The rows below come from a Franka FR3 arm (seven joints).
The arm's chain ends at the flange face. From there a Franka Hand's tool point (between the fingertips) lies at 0.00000 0.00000 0.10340 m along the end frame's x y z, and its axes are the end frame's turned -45 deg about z.
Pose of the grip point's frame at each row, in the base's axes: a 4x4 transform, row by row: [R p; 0 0 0 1], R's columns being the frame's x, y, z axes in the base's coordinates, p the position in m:
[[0.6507 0.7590 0.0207 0.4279], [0.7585 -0.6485 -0.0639 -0.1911], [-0.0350 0.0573 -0.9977 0.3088], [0 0 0 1]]
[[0.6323 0.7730 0.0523 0.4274], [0.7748 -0.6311 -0.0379 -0.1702], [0.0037 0.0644 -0.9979 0.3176], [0 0 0 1]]
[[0.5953 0.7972 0.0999 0.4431], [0.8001 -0.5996 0.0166 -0.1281], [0.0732 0.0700 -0.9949 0.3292], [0 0 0 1]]
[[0.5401 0.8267 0.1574 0.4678], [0.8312 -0.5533 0.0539 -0.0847], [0.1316 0.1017 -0.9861 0.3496], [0 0 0 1]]
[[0.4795 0.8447 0.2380 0.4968], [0.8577 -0.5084 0.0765 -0.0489], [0.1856 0.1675 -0.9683 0.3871], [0 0 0 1]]
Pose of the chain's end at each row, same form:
[[0.9968 0.0766 0.0207 0.4258], [0.0778 -0.9949 -0.0639 -0.1845], [0.0158 0.0653 -0.9977 0.4120], [0 0 0 1]]
[[0.9937 0.0995 0.0523 0.4220], [0.1016 -0.9941 -0.0379 -0.1663], [0.0482 0.0429 -0.9979 0.4208], [0 0 0 1]]
[[0.9846 0.1428 0.0999 0.4328], [0.1418 -0.9897 0.0166 -0.1298], [0.1013 -0.0023 -0.9949 0.4321], [0 0 0 1]]
[[0.9665 0.2027 0.1574 0.4515], [0.1965 -0.9790 0.0539 -0.0903], [0.1650 -0.0211 -0.9861 0.4516], [0 0 0 1]]
[[0.9364 0.2582 0.2380 0.4722], [0.2470 -0.9660 0.0765 -0.0568], [0.2497 -0.0128 -0.9683 0.4872], [0 0 0 1]]

